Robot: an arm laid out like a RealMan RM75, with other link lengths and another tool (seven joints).
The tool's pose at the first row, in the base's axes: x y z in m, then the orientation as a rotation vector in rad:
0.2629 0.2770 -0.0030 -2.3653 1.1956 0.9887
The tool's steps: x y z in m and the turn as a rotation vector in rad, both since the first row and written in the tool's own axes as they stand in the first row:
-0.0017 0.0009 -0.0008 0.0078 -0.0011 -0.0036
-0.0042 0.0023 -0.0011 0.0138 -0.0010 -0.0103
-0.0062 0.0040 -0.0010 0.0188 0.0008 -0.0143
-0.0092 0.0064 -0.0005 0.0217 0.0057 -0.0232
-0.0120 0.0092 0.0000 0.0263 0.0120 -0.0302
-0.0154 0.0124 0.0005 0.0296 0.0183 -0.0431
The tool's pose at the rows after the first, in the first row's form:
0.2618 0.2770 -0.0012 -2.3598 1.1922 0.9823
0.2598 0.2775 0.0008 -2.3577 1.1849 0.9751
0.2576 0.2777 0.0022 -2.3567 1.1815 0.9679
0.2542 0.2782 0.0040 -2.3614 1.1724 0.9574
0.2506 0.2784 0.0057 -2.3651 1.1665 0.9447
0.2464 0.2788 0.0078 -2.3718 1.1528 0.9312

